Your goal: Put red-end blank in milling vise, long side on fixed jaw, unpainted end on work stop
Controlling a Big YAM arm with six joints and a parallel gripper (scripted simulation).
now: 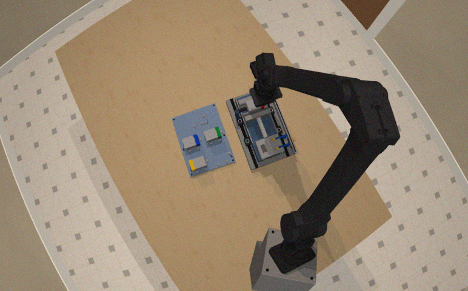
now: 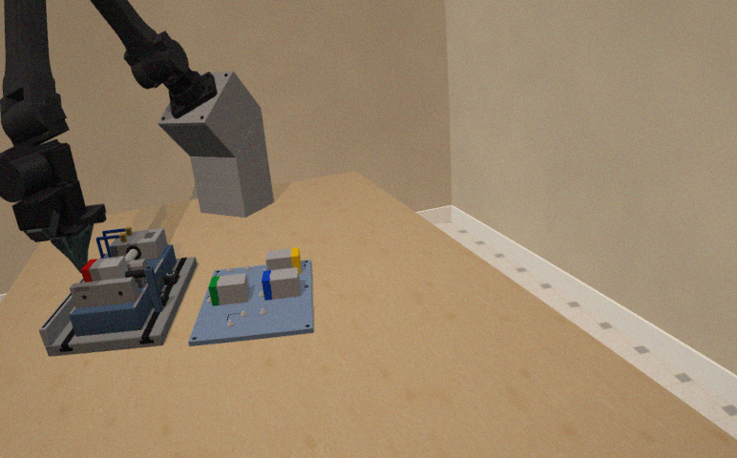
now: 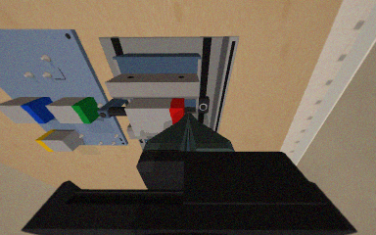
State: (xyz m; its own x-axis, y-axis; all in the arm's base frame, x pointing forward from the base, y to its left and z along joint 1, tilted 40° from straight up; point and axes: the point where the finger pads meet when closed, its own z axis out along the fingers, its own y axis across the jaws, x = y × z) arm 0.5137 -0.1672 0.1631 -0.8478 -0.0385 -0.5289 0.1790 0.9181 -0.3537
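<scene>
Now: the red-ended blank 3 cm to the left of my hand, 2 cm below it and 1 cm ahead of it. The rest, counted from my hand: green-ended blank (23 cm to the left, 9 cm below, 1 cm ahead); then fixed jaw (4 cm below, 4 cm ahead, 3 cm to the left); then work stop (8 cm to the left, 2 cm below, 2 cm ahead).
</scene>
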